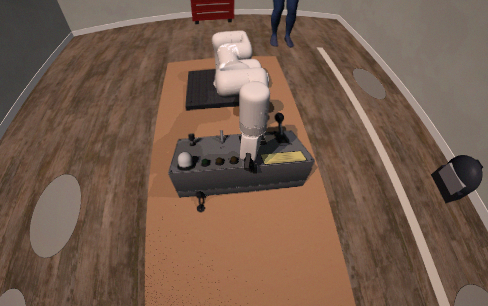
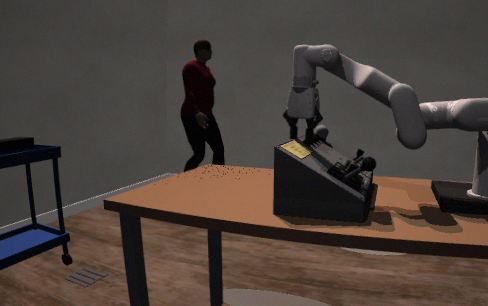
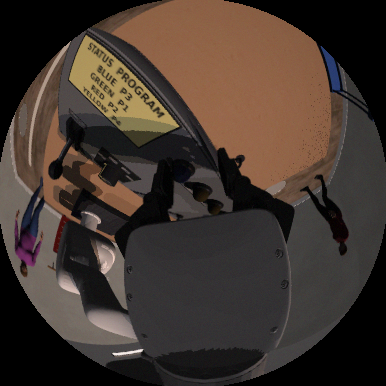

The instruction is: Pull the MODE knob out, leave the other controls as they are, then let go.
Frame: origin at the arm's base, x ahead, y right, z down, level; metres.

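Seen in the pictures: gripper, fingertip midpoint: (image 1: 250,162) (image 2: 300,139) (image 3: 193,163); arm's base at its link origin: (image 2: 485,196) (image 3: 90,216).
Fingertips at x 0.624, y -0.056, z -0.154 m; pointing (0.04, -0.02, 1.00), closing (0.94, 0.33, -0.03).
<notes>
Pixels of each thing's top centre, then the offset from my fingertips to it. "*": a spot on its surface instead.
- dark blue round control at a spot on its surface: (image 3: 183,170) * dx -0.013, dy +0.001, dz -0.002 m
- row with amber ones, surface spot: (image 3: 201,192) * dx -0.015, dy +0.047, dz -0.001 m
- black selector knob at its top centre: (image 3: 105,183) (image 2: 352,160) dx -0.173, dy -0.030, dz +0.050 m
- black ball lever at its top centre: (image 3: 50,176) (image 2: 369,156) (image 1: 280,114) dx -0.234, dy -0.149, dz +0.019 m
- yellow status label at a spot on its surface: (image 3: 117,90) (image 2: 295,146) (image 1: 281,158) * dx -0.012, dy -0.108, dz +0.009 m
- white dome at a spot on its surface: (image 1: 185,160) * dx -0.007, dy +0.213, dz -0.028 m
- small black part at a spot on its surface: (image 1: 200,202) * dx +0.062, dy +0.188, dz +0.155 m
A grey sloped control console (image 1: 240,180) (image 2: 320,197) stands on the table. No MODE label can be read, so I cannot tell which control is the MODE knob. A dark blue round control (image 3: 183,170) is at the near end of a row with amber ones (image 3: 201,192). My gripper (image 1: 250,163) (image 2: 301,136) (image 3: 193,163) is low over the console's upper edge. Its fingers stand apart on either side of the blue control, one close beside it, with a visible gap to the other. A black selector knob (image 3: 109,173) is outside the fingers. The gripper partly hides the row.
A black ball lever (image 1: 279,118) (image 2: 368,164) (image 3: 56,169) rises on the console beside the yellow status label (image 1: 283,158) (image 2: 295,149) (image 3: 117,90). A white dome (image 1: 185,160) is at the other end. A small black part (image 1: 200,202) lies by the front wall.
</notes>
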